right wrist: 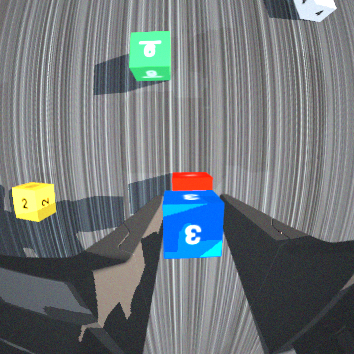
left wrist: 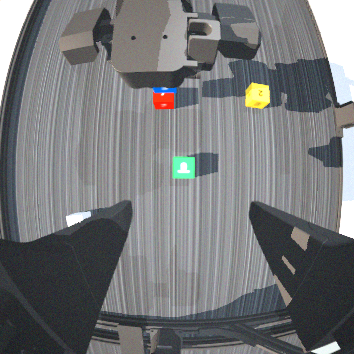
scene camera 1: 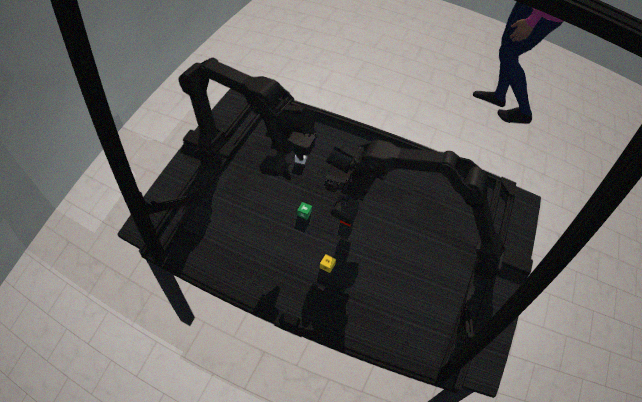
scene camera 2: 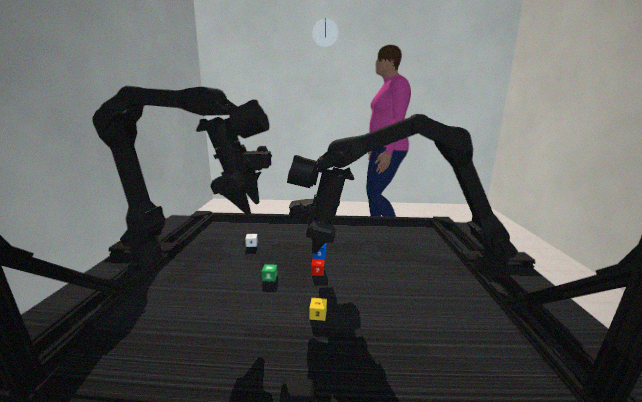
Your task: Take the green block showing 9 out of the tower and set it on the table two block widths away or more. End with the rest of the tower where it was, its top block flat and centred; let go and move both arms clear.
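Places are measured from the left arm's base along level axes (x ahead, y left, z up), in millimetres.
Where they show: left gripper, between the fingertips: (left wrist: 191,208) (scene camera 1: 295,169) (scene camera 2: 253,208); right gripper, between the fingertips: (right wrist: 191,201) (left wrist: 163,84) (scene camera 2: 314,249); left arm's base, origin of its link: (left wrist: 166,338) (scene camera 1: 211,163) (scene camera 2: 147,260); right arm's base, origin of its link: (scene camera 1: 485,270) (scene camera 2: 490,270).
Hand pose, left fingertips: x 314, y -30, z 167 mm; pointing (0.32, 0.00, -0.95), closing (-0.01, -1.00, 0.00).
Note:
Things, the pixels of their top centre, and the offset from my left fingertips.
- red block, centre of its top: (right wrist: 192,196) (left wrist: 162,92) (scene camera 2: 318,262) (scene camera 1: 347,214) 152 mm ahead, 33 mm left, 157 mm down
- white block, centre of its top: (left wrist: 75,224) (scene camera 2: 251,236) 67 mm back, 182 mm left, 157 mm down
The green block showing 9 (scene camera 1: 304,210) (scene camera 2: 269,273) (left wrist: 183,167) (right wrist: 150,55) sits alone on the table, apart from the others. The red block (scene camera 1: 345,223) (scene camera 2: 318,268) (left wrist: 163,101) (right wrist: 192,181) shows 7 in scene camera 2. My right gripper (scene camera 2: 319,247) (right wrist: 191,201) is shut on the blue block showing 3 (scene camera 2: 320,254) (left wrist: 165,90) (right wrist: 193,232), upright at the red block and partly covering it in the right wrist view; whether they touch is unclear. My left gripper (scene camera 2: 253,207) (left wrist: 191,208) is open and empty, high above the table.
A yellow block showing 2 (scene camera 1: 327,263) (scene camera 2: 318,309) (left wrist: 257,95) (right wrist: 34,201) lies nearer the front. A white block (scene camera 1: 300,160) (scene camera 2: 251,240) (left wrist: 78,218) (right wrist: 316,7) lies farther back on the left in scene camera 2. A person stands beyond the table.

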